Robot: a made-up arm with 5 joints.
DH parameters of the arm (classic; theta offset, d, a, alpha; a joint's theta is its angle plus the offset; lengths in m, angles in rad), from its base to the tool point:
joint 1: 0 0.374 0 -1.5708
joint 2: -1.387 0 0.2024 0
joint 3: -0.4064 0 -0.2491 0
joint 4: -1.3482 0 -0.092 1.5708
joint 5: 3.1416 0.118 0 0
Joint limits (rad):
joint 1: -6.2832..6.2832
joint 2: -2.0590..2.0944
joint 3: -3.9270..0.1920
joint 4: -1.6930..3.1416
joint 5: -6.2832..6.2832
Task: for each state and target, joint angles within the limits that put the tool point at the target. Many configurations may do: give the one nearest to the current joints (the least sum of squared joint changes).
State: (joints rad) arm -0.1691 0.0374 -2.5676 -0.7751 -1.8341
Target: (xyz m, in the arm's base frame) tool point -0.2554 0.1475 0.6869
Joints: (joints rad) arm -0.5237 -0.3807 -3.1257 -1.2138 -1.8341
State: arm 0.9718 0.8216 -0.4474 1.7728 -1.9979
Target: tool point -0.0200 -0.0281 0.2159
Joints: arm 0.9522 0.9086 -0.4223 1.6745 -1.9979
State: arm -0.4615 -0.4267 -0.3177 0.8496 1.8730
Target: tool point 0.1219 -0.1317 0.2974
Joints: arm -0.8240 -0.6580 -0.2049 1.1735 1.8730
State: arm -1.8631 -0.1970 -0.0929 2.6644 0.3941
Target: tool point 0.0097 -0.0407 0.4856
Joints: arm -1.3368 -0.4826 -0.6972 3.1416 0.3941
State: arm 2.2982 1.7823 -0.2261 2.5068 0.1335
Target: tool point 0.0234 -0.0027 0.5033
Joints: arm 3.0267 2.0837 0.1920 1.8119 0.1335
